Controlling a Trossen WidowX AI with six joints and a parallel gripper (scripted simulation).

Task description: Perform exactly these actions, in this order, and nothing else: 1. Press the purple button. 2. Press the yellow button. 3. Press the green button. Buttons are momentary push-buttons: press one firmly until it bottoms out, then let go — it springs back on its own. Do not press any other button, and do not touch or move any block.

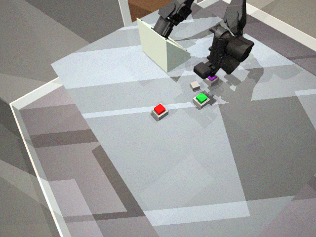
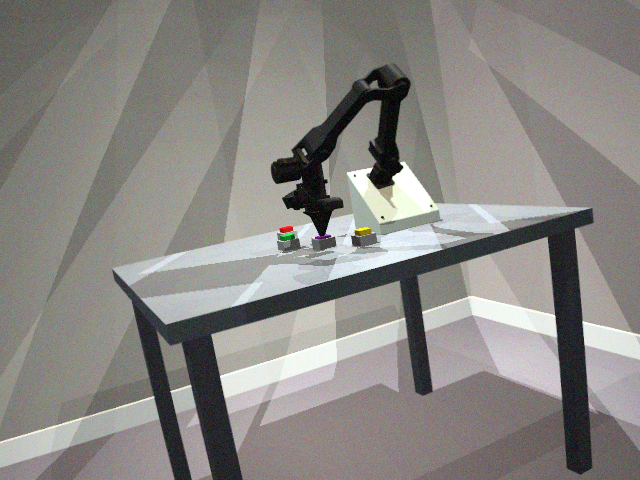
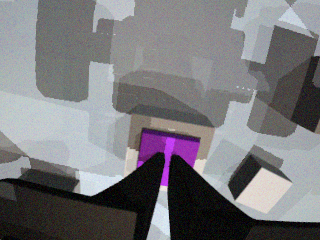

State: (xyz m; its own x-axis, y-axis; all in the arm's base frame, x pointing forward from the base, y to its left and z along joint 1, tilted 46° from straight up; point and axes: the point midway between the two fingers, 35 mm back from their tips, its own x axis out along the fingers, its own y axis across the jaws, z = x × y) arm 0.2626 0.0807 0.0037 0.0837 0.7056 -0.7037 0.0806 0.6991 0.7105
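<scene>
My gripper tip is 1 cm above the purple button. Also, from my gripper tip: yellow button 9 cm to the left, 7 cm behind; then green button 12 cm to the right, 4 cm ahead; then small block 7 cm to the right, 3 cm behind, 2 cm below.
</scene>
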